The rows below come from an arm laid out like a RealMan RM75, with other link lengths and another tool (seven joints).
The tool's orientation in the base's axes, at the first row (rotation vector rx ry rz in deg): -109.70 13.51 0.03
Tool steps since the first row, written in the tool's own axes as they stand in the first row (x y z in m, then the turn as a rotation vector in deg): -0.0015 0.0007 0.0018 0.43 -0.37 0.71; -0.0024 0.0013 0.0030 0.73 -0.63 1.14; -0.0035 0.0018 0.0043 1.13 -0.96 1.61; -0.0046 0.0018 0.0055 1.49 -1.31 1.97; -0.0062 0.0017 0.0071 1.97 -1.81 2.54; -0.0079 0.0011 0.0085 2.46 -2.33 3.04; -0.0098 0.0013 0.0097 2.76 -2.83 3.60; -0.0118 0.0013 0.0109 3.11 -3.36 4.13; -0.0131 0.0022 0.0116 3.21 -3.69 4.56; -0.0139 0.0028 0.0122 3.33 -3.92 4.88
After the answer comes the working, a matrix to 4 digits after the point.
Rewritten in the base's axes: -0.0014 0.0017 -0.0011 0.56 0.71 0.05; -0.0022 0.0028 -0.0020 0.95 1.15 0.10; -0.0032 0.0040 -0.0028 1.45 1.63 0.20; -0.0042 0.0053 -0.0031 1.90 2.02 0.36; -0.0055 0.0071 -0.0034 2.52 2.64 0.57; -0.0070 0.0088 -0.0031 3.14 3.19 0.82; -0.0087 0.0102 -0.0035 3.58 3.83 1.05; -0.0105 0.0116 -0.0037 4.07 4.44 1.32; -0.0119 0.0122 -0.0046 4.27 4.93 1.46; -0.0127 0.0127 -0.0053 4.46 5.29 1.55
The tool's axes in the first row as the columns of a matrix, in the base's axes (rounded; the answer above uses it unrounded):
0.9798 -0.1641 0.1141
-0.1636 -0.3305 0.9295
-0.1148 -0.9294 -0.3507

